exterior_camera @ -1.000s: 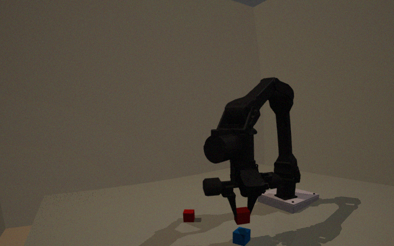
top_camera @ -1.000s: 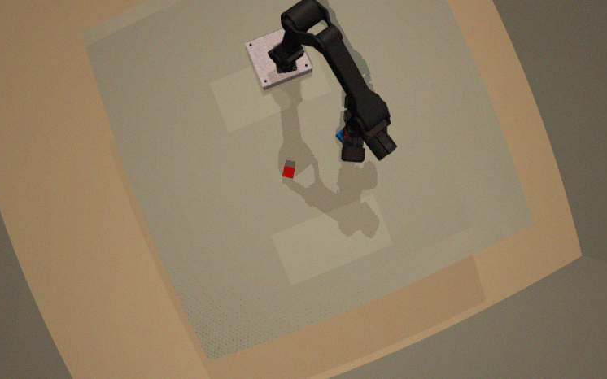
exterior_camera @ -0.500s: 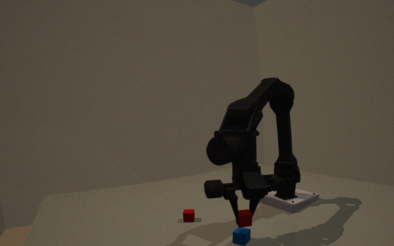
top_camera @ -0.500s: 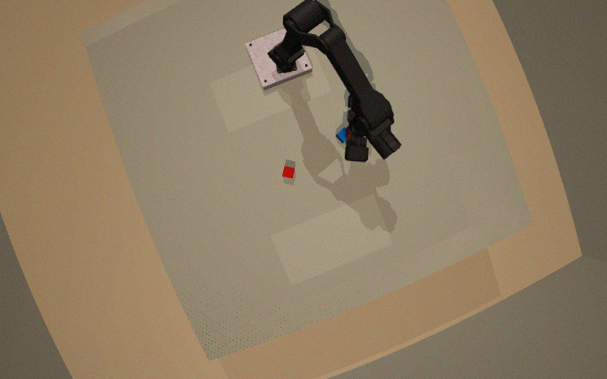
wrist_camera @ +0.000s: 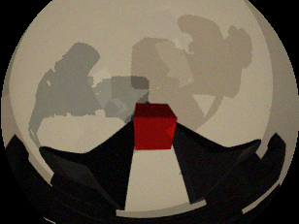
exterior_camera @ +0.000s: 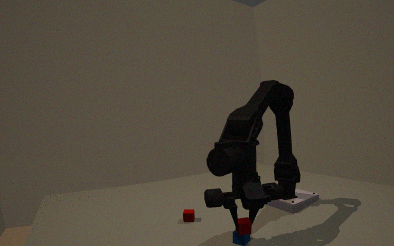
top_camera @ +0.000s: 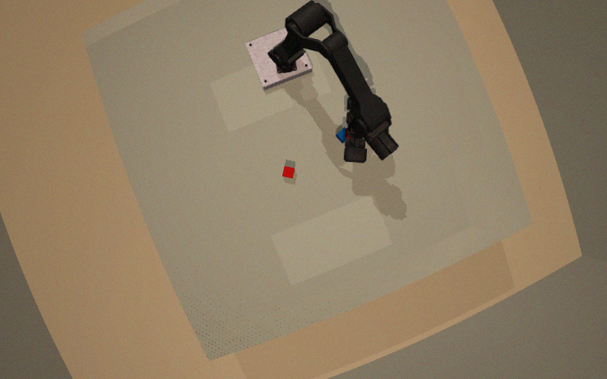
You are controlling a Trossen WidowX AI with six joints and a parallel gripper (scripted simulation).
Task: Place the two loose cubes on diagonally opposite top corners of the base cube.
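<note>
Now: gripper tip 4 cm above the blue cube, 2 cm to the left of it and 1 cm past it. Round my gripper tip: red cube (21 cm to the right, 8 cm ahead, 4 cm below).
</note>
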